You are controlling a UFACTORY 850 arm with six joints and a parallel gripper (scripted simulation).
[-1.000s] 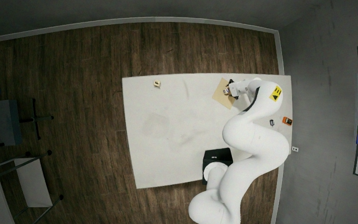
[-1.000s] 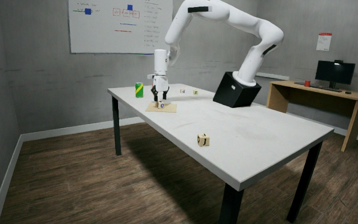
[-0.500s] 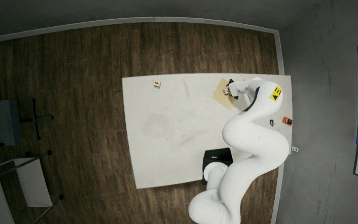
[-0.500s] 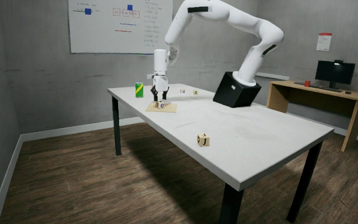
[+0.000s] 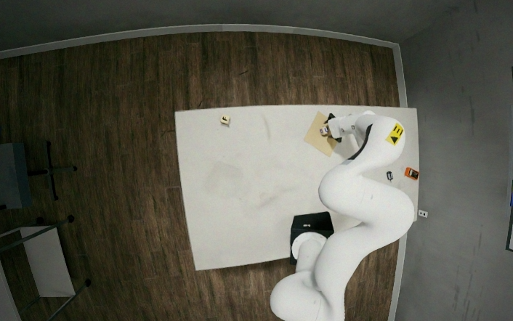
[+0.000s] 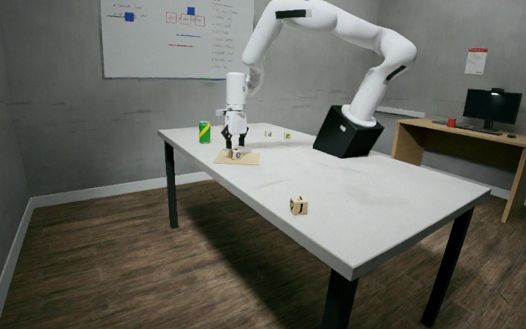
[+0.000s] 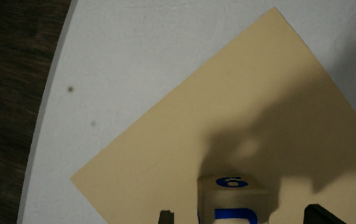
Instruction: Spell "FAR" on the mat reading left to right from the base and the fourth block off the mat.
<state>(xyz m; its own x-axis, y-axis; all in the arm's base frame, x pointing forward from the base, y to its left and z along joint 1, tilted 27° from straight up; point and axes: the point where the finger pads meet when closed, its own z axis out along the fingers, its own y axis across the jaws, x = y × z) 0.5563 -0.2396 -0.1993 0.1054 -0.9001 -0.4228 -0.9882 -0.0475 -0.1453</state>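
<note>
Right now the tan mat is 7 cm below my hand, 2 cm behind it and 1 cm to the right of it. The rest, counted from my hand: yellow can (37 cm to the right, 7 cm behind, 1 cm below); dark object (46 cm to the right, 43 cm behind, 5 cm below); small orange object (70 cm to the right, 48 cm behind, 6 cm below).
</note>
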